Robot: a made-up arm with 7 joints. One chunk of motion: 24 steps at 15 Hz.
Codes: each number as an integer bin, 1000 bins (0 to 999) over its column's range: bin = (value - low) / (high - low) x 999, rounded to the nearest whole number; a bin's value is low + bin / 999 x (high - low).
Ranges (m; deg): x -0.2..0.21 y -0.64..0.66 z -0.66..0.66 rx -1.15..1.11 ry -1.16..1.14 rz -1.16..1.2
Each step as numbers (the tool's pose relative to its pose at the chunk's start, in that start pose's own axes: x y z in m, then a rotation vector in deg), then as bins.
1 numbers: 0.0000 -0.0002 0.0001 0.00 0.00 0.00
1 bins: 487 492 500 508 504 491
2 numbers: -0.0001 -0.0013 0.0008 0.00 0.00 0.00
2 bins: 487 491 500 508 504 491
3 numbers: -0.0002 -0.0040 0.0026 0.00 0.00 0.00
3 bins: 487 489 501 508 504 491
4 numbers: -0.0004 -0.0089 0.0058 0.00 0.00 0.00
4 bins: 486 485 504 508 504 491
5 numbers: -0.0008 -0.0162 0.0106 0.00 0.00 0.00
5 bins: 485 479 508 508 504 491
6 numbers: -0.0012 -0.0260 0.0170 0.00 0.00 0.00
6 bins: 484 472 512 508 504 491
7 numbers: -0.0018 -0.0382 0.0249 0.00 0.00 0.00
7 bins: 483 462 518 508 504 491
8 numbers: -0.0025 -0.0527 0.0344 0.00 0.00 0.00
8 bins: 481 451 526 508 504 491
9 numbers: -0.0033 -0.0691 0.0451 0.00 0.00 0.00
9 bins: 479 439 534 508 504 491
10 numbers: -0.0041 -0.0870 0.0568 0.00 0.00 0.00
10 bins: 477 425 542 508 504 491
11 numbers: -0.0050 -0.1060 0.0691 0.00 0.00 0.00
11 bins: 475 410 552 508 504 491
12 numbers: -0.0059 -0.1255 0.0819 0.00 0.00 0.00
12 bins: 473 395 561 508 504 491
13 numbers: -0.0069 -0.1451 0.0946 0.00 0.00 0.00
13 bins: 471 380 571 508 504 491
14 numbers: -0.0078 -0.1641 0.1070 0.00 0.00 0.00
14 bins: 468 366 580 508 504 491
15 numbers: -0.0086 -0.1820 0.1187 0.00 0.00 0.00
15 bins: 466 352 589 508 504 491
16 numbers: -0.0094 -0.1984 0.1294 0.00 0.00 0.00
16 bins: 464 339 597 508 504 491
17 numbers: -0.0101 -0.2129 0.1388 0.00 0.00 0.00
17 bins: 463 328 605 508 504 491
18 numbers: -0.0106 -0.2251 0.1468 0.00 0.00 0.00
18 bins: 461 319 611 508 504 491
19 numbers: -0.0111 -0.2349 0.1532 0.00 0.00 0.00
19 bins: 460 311 615 508 504 491
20 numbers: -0.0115 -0.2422 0.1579 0.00 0.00 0.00
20 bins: 459 306 619 508 504 491
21 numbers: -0.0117 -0.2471 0.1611 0.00 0.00 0.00
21 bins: 459 302 621 508 504 491
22 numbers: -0.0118 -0.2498 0.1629 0.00 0.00 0.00
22 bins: 459 300 623 508 504 491
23 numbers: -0.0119 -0.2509 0.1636 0.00 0.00 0.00
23 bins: 458 299 623 508 504 491
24 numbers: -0.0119 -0.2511 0.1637 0.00 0.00 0.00
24 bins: 458 299 623 508 504 491
